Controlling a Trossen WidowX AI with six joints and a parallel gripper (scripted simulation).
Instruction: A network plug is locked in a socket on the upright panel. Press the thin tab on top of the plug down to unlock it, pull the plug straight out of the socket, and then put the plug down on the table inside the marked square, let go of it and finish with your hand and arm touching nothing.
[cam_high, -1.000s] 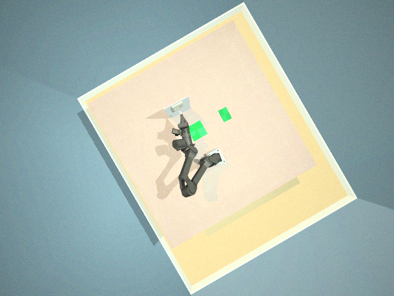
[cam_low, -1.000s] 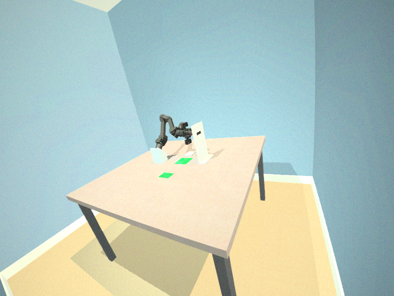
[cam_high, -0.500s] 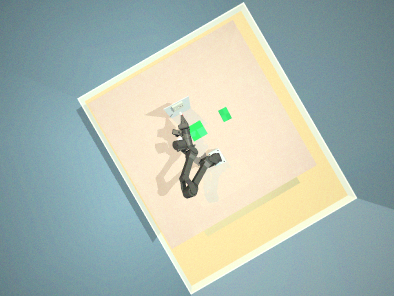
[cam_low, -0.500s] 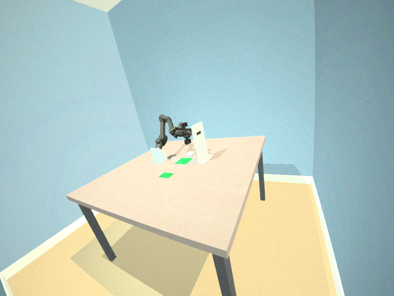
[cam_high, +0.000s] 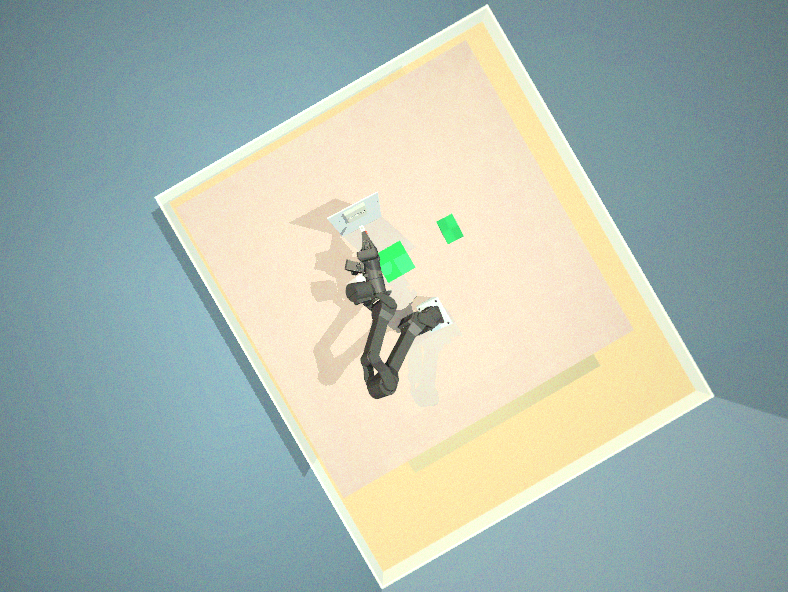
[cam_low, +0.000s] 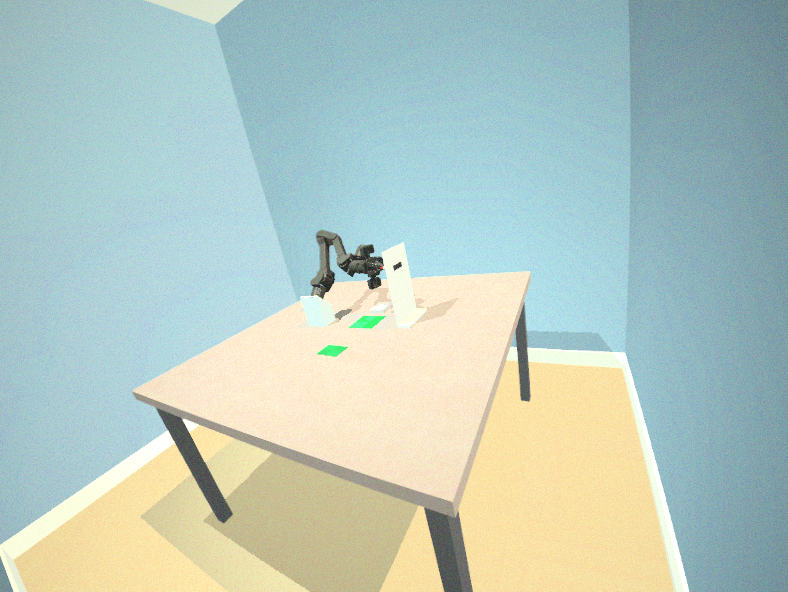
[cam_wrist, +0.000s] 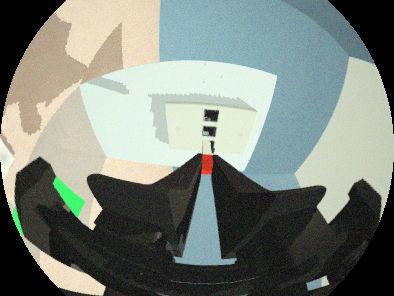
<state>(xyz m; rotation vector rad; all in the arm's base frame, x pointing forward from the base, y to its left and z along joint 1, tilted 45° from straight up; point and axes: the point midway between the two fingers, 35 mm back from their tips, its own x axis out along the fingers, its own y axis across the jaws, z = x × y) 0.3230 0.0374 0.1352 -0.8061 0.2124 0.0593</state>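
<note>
My gripper tip is now 110 mm past the green square, 60 mm to the left of it and 230 mm above it. Also, from my gripper tip: upright panel (80 mm ahead, 90 mm below); plug (10 mm ahead).
</note>
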